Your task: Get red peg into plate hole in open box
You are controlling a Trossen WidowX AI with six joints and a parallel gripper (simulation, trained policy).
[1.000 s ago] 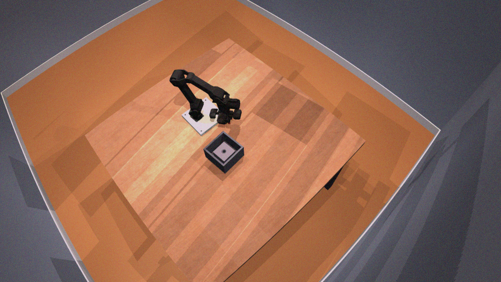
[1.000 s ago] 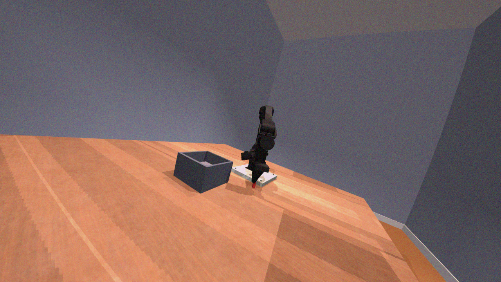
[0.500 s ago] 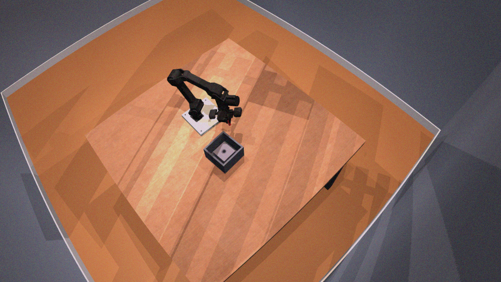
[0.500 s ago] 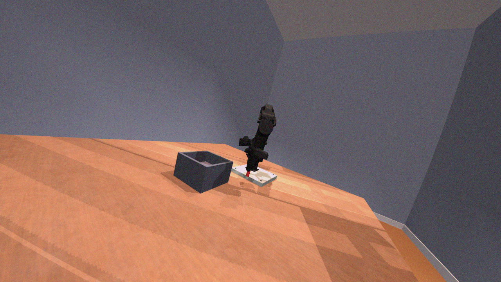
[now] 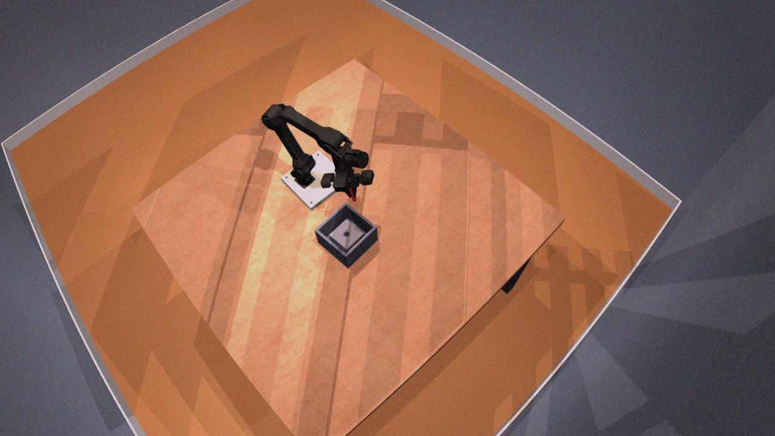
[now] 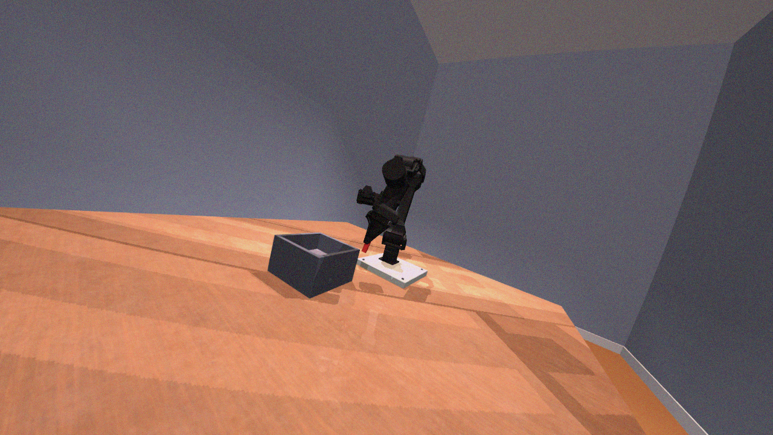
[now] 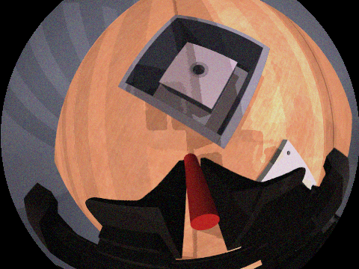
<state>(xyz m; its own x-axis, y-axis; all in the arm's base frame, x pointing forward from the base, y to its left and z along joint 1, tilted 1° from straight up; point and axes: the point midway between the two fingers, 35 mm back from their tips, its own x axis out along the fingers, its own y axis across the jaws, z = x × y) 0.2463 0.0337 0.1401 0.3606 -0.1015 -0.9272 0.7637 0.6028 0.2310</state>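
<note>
The light grey plate is 6 cm ahead of my gripper tip, 10 cm to the right of it and 8 cm below it. From my gripper tip the other things lie so: dark box 6 cm ahead, 10 cm to the right, 10 cm below; then red peg 1 cm behind, 1 cm to the left, 2 cm above.
</note>
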